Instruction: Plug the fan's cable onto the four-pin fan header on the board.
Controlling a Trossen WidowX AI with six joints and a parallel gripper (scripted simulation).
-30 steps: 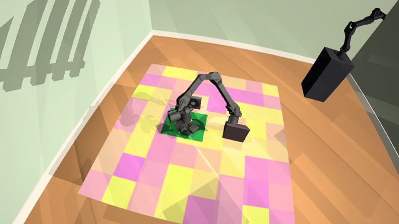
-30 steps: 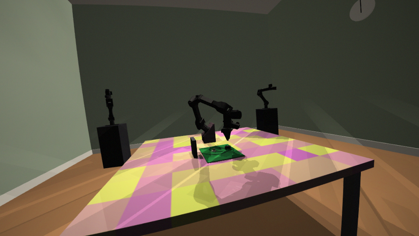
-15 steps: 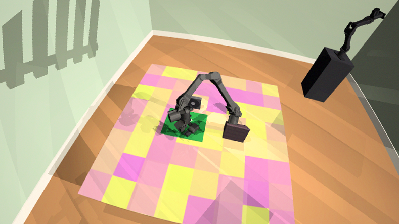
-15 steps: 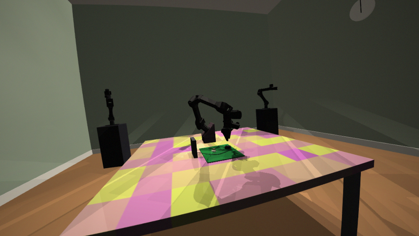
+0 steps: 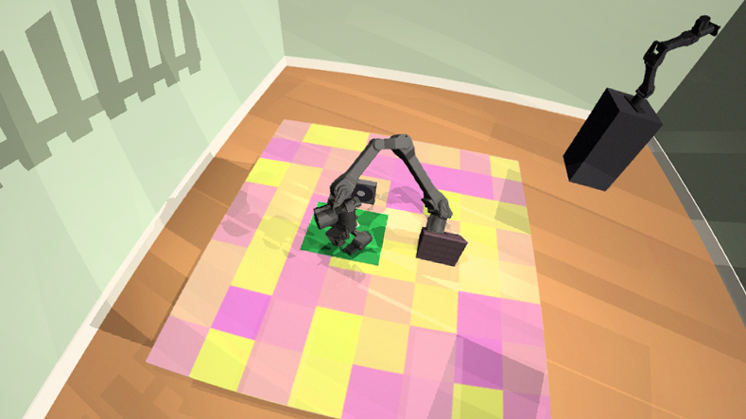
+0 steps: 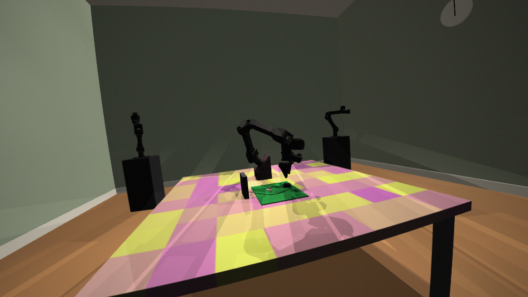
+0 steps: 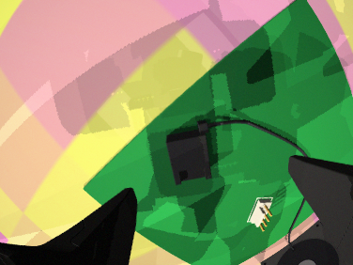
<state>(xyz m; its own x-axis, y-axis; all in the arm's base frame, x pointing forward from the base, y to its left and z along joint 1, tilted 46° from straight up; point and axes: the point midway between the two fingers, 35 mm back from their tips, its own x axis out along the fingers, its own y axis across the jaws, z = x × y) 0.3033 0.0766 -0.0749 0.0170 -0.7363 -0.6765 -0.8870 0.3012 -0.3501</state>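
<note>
My gripper tip is 20 mm past the dark plug, 10 mm to the left of it and 60 mm above it. From my gripper tip the other things lie so: green board (30 mm ahead, 80 mm to the right, 90 mm below); black fan (20 mm ahead, 250 mm to the right, 10 mm below).
</note>
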